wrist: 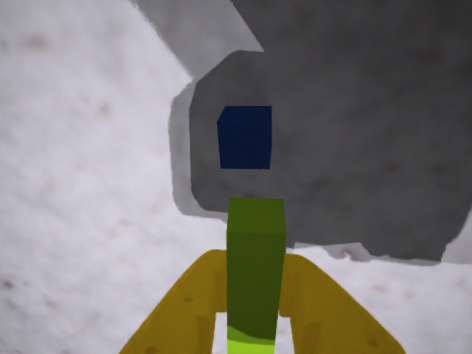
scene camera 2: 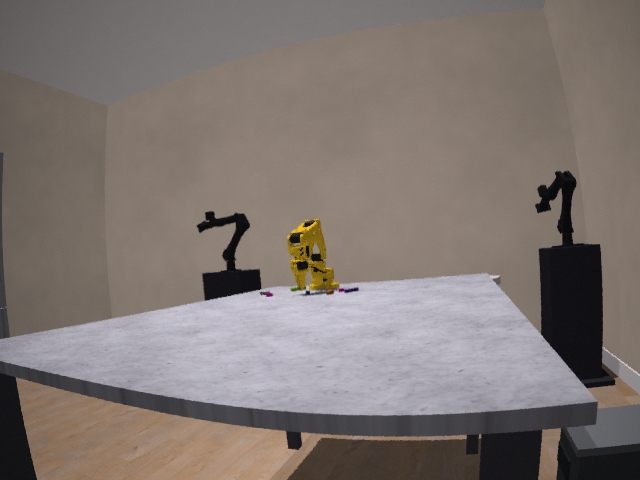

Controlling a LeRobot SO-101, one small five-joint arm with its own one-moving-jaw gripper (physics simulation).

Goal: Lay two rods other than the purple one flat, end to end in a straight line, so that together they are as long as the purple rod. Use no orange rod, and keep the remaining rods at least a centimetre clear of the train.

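Where they show: hand, its tool point: (wrist: 229, 273) (scene camera 2: 300, 288); arm's base, origin of its link: (scene camera 2: 322, 289).
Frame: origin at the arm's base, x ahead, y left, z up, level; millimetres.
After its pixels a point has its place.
My gripper (scene camera 2: 298, 286) (wrist: 254, 282) @[y -13, x 177, z 21 mm] is shut on a green rod (scene camera 2: 294, 289) @[y -25, x 202, z 20 mm] (wrist: 255, 270) @[y -4, x 177, z 26 mm], with one jaw pressed on each long side in the wrist view. The rod's far end sticks out past the tips. A short dark blue rod (scene camera 2: 307, 292) @[y 5, x 168, z 6 mm] (wrist: 245, 140) @[y 6, x 162, z 10 mm] lies on the table beyond that end, slightly left of the green rod's line, with a gap between them. I cannot tell how high the green rod is above the table. The purple rod (scene camera 2: 352, 289) @[y 152, x 154, z 7 mm] lies right of the arm's base in the scene view.
A magenta piece (scene camera 2: 341, 290) @[y 111, x 138, z 4 mm] lies beside the purple rod. An orange piece (scene camera 2: 329, 292) @[y 95, x 215, z 7 mm] lies in front of the arm's base. Another magenta piece (scene camera 2: 269, 294) @[y -114, x 204, z 7 mm] and a small grey piece (scene camera 2: 263, 292) @[y -169, x 137, z 8 mm] lie to the left. The arm's shadow covers the table around the blue rod.
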